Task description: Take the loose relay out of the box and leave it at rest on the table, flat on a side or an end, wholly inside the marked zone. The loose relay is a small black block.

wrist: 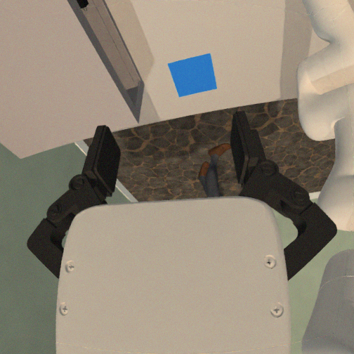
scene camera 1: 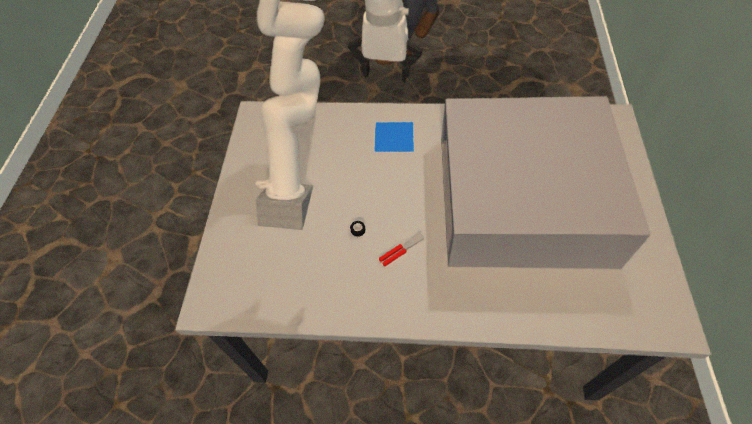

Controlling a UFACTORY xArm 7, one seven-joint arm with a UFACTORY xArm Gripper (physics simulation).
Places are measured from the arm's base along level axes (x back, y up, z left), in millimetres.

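Pixels of known places: gripper, fingertip midpoint: (scene camera 1: 385, 76); arm's base at its link origin: (scene camera 1: 285, 192).
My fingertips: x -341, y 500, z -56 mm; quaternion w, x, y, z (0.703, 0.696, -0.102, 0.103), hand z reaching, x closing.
Ahead of a thing's pixels: the offset from my fingertips to its top centre. Level surfaces: height alone.
The grey box {dx -434, dy -340, dz -40 mm} (scene camera 1: 537, 168) (wrist: 40, 75) stands on the right part of the table. Its open side faces the arm; part of the inside shows in the wrist view. A small black thing (wrist: 83, 3) shows in the opening at the top edge of the wrist view; I cannot tell whether it is the loose relay. The relay is not visible in the scene view. The blue marked zone {dx -49, dy -543, dz +285 mm} (scene camera 1: 393, 136) (wrist: 193, 75) lies flat near the table's far edge, left of the box. My gripper (scene camera 1: 385, 77) (wrist: 171, 131) is open and empty, high up beyond the far edge.
The table {dy -544 mm} (scene camera 1: 315, 294) (wrist: 250, 30) also bears a black tape roll {dx +114, dy -525, dz -95 mm} (scene camera 1: 357, 228) and red-handled pliers-like tool {dx -18, dy -532, dz -182 mm} (scene camera 1: 393, 254), both left of the box. The arm's grey base block (scene camera 1: 280, 212) stands at the left. A person's brown shoes (wrist: 219, 149) show beyond the table.
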